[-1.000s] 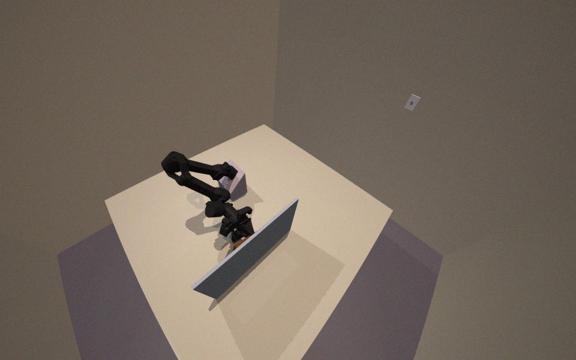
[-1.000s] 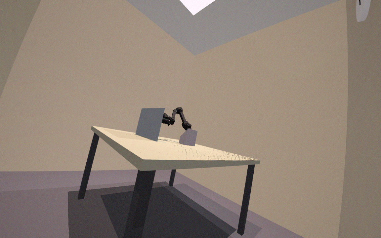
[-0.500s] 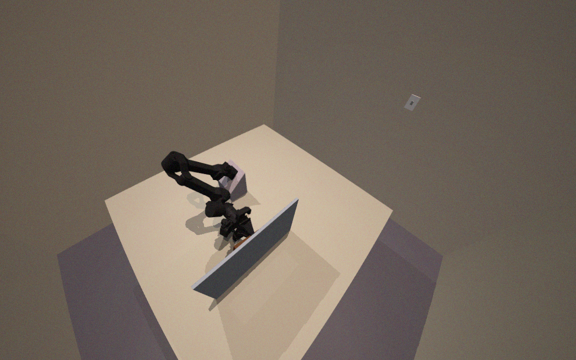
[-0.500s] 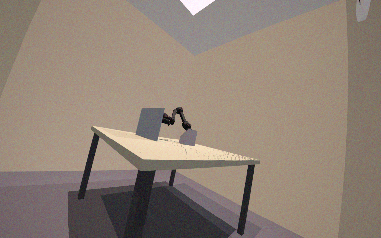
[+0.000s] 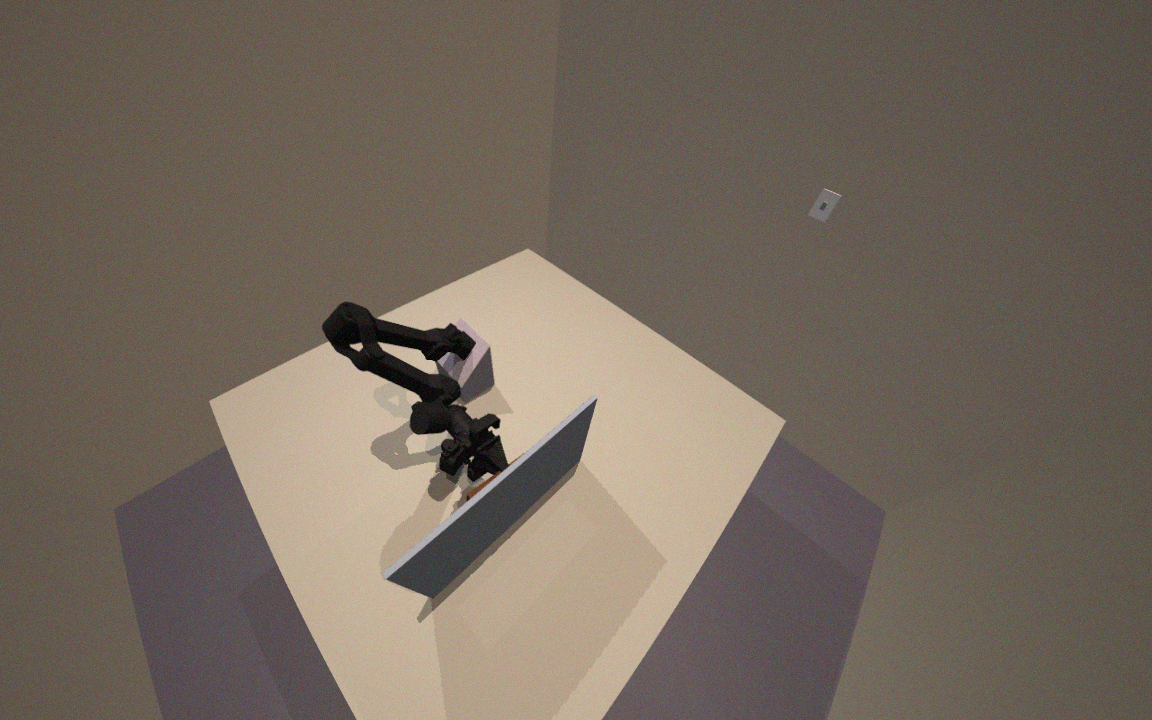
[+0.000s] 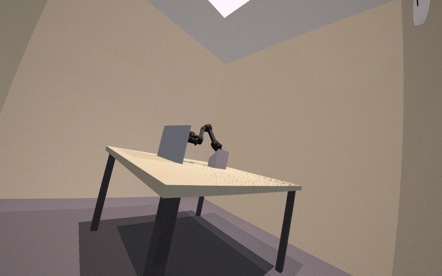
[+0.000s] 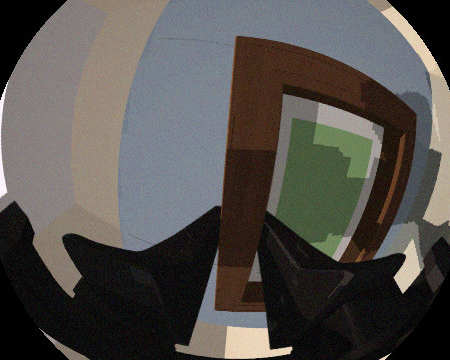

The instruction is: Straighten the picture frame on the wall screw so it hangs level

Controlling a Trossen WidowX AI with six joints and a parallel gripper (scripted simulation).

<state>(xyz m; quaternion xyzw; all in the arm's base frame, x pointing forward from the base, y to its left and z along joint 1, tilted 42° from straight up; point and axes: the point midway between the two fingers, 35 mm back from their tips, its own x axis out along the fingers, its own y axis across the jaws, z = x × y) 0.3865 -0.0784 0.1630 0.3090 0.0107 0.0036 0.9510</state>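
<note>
The picture frame is 5 cm below my gripper tip and 1 cm to the right of it. Also, from my gripper tip: wall panel: 6 cm below, 2 cm ahead, 1 cm to the right.
</note>
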